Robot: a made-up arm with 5 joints.
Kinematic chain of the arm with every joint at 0, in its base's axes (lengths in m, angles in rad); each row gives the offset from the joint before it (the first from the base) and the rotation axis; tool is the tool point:
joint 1: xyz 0 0 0.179 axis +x
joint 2: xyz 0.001 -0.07 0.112 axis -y
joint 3: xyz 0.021 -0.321 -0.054 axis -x
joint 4: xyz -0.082 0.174 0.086 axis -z
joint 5: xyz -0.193 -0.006 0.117 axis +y
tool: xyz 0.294 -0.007 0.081
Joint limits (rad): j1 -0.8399..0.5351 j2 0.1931..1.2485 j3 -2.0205..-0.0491 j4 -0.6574..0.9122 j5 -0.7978..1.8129
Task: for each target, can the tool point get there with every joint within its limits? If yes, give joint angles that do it. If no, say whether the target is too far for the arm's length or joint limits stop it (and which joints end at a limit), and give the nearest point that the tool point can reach.
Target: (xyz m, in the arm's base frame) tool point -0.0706 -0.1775 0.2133
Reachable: yes | joints -0.4635 0.9214 -0.4955 0.3249 1.5707
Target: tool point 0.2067 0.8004 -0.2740
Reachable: no: joint limits stop it (at a limit: joint 1, joint 3, joint 5) | nearest point 0.0543 -0.0108 0.0285 | short by 0.879 m
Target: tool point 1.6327 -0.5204 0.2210
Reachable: no: too far | nearest point 0.0952 -0.7023 0.2357 | short by 1.548 m
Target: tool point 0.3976 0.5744 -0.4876
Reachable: no: joint limits stop it (at a limit: joint 1, joint 2, joint 3, joint 5) | nearest point 0.0643 -0.0392 -0.0199 | short by 0.840 m
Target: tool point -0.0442 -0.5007 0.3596
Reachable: yes | joints 0.1011 0.6066 -1.0697 0.4750 0.4006
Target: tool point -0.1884 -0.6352 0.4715
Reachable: yes | joints -0.1168 1.1500 -1.2621 -0.1598 -0.2077
